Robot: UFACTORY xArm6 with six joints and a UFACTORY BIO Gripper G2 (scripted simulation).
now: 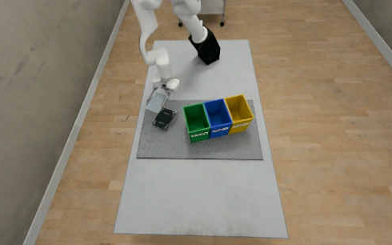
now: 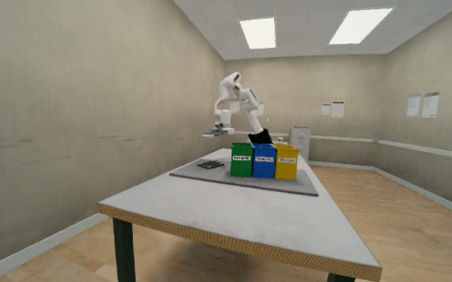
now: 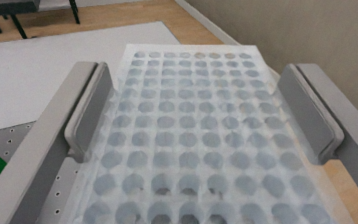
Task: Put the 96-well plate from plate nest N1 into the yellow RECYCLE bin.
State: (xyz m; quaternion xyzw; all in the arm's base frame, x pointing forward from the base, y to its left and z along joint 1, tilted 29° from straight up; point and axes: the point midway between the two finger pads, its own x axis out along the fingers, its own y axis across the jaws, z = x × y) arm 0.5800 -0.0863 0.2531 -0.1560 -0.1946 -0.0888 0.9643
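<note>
Now: hand 480 mm to the right of the yellow recycle bin, 130 mm above it and 40 mm past it. Round my hand: black plate nest N1: 220 mm below; then clear 96-well plate: 10 mm below; then green bin: 240 mm to the left, 130 mm below, 50 mm ahead.
</note>
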